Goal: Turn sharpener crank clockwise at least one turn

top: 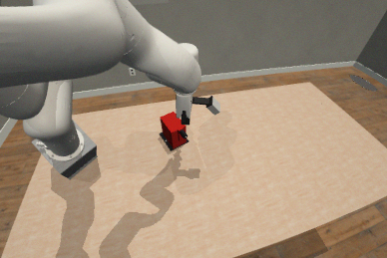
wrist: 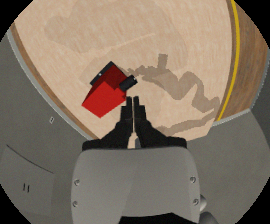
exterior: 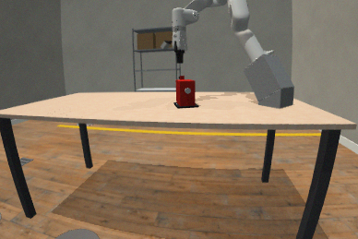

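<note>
Now: hand 10 cm above the crank knob, 2 cm to the right of it and 1 cm past it.
</note>
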